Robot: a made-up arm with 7 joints. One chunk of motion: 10 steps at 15 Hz.
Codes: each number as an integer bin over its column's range. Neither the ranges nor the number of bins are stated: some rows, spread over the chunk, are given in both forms.
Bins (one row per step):
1: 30 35 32 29 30 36
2: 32 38 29 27 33 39
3: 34 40 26 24 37 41
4: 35 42 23 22 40 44
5: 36 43 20 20 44 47
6: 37 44 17 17 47 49
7: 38 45 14 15 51 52
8: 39 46 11 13 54 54
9: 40 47 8 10 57 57
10: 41 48 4 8 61 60
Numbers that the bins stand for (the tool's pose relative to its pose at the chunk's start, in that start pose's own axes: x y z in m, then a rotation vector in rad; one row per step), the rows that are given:
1: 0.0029 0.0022 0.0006 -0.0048 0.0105 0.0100
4: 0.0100 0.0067 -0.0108 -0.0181 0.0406 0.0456
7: 0.0143 0.0086 -0.0222 -0.0314 0.0738 0.0811
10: 0.0186 0.0105 -0.0349 -0.0448 0.1040 0.1167
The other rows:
2: 0.0057 0.0041 -0.0032 -0.0086 0.0195 0.0233
3: 0.0086 0.0054 -0.0070 -0.0143 0.0316 0.0322
5: 0.0114 0.0073 -0.0146 -0.0219 0.0527 0.0589
6: 0.0129 0.0079 -0.0184 -0.0276 0.0617 0.0678
8: 0.0157 0.0092 -0.0260 -0.0352 0.0829 0.0900
9: 0.0171 0.0098 -0.0298 -0.0410 0.0919 0.1033

